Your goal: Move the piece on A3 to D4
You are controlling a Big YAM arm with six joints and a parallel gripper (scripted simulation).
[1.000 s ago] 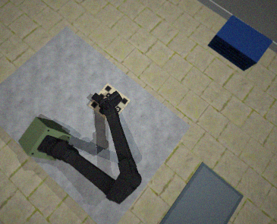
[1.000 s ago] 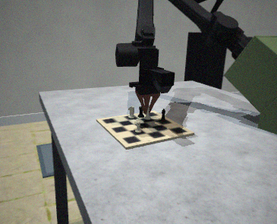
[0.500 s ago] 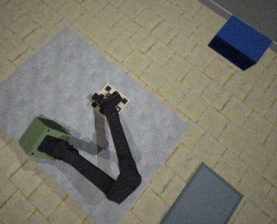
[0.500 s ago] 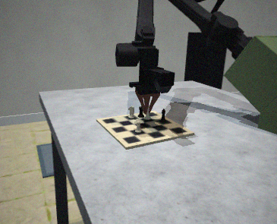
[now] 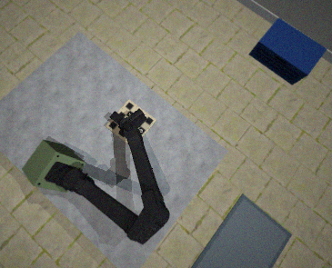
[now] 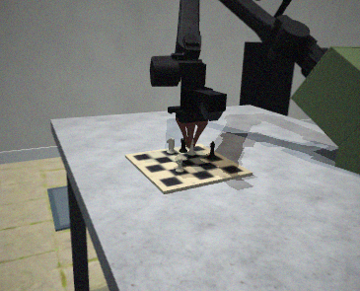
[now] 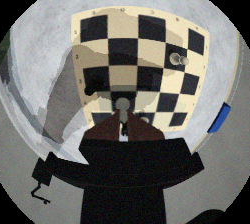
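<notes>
Now: hand 40 mm short of the chessboard, 40 mm to the right of it and 30 mm above it. From my hand the other things lie so: white pawn 80 mm ahead, 70 mm to the left, 10 mm below.
</notes>
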